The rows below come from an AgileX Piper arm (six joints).
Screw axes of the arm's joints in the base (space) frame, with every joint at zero. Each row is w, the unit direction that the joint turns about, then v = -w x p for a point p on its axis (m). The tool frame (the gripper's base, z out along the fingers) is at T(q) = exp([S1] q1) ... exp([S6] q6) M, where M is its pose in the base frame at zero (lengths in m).
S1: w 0 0 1 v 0.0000 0.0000 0.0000
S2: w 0 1 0 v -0.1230 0.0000 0.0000
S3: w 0 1 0 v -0.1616 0.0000 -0.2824
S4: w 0.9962 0 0.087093 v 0.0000 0.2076 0.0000
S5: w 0 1 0 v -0.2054 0.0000 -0.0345
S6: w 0.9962 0 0.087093 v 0.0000 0.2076 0.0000
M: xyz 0.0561 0.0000 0.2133 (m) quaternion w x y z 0.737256 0 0.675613 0
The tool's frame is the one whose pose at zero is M.
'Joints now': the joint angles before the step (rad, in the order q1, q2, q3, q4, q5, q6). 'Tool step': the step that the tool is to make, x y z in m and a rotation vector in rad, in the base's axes. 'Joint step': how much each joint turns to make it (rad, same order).
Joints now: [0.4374 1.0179 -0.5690 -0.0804 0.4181 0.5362]
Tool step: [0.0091 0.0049 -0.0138 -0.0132 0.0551 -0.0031]
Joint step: [0.0002 0.0749 0.0010 0.0114 -0.0205 0.0004]
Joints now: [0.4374 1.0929 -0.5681 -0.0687 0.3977 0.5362]
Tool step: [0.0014 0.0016 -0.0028 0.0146 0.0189 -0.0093]
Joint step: [-0.0001 0.0149 -0.0001 0.0246 -0.0039 -0.0016]
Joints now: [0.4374 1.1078 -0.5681 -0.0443 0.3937 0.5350]
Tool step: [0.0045 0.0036 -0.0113 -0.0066 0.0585 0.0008]
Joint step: [0.0000 0.0539 0.0001 0.0390 0.0015 -0.0246]
